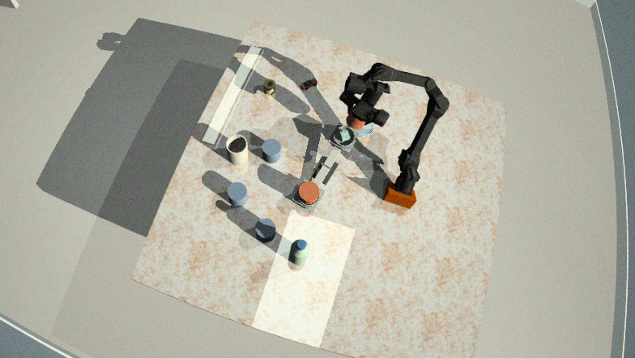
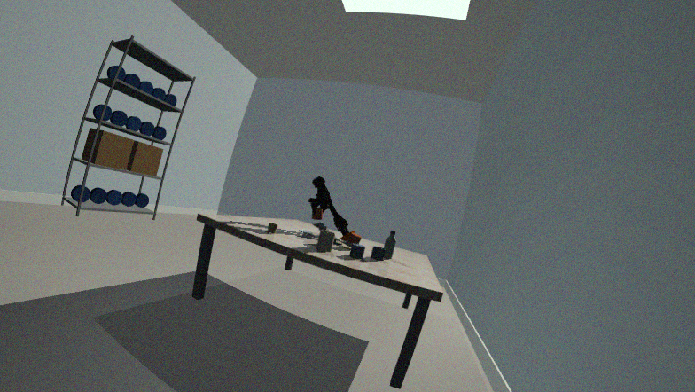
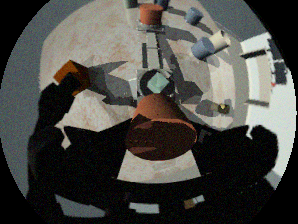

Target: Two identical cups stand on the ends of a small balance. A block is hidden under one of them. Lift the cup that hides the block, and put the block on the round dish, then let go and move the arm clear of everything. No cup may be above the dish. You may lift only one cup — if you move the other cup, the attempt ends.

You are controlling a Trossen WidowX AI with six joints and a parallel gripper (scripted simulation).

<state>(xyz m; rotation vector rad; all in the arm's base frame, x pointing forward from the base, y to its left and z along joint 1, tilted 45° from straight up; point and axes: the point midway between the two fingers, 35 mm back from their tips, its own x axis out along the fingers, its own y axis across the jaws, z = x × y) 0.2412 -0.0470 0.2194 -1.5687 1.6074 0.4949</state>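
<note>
My gripper tip is 6 cm to the right of the pale green block, 5 cm above it and 3 cm short of it. Also, from my gripper tip: red toy car 22 cm ahead, 19 cm to the right, 12 cm below; then pale blue round dish 13 cm below, 6 cm to the right, 3 cm behind; then cream cup 40 cm ahead, 21 cm to the left, 9 cm below.
</note>
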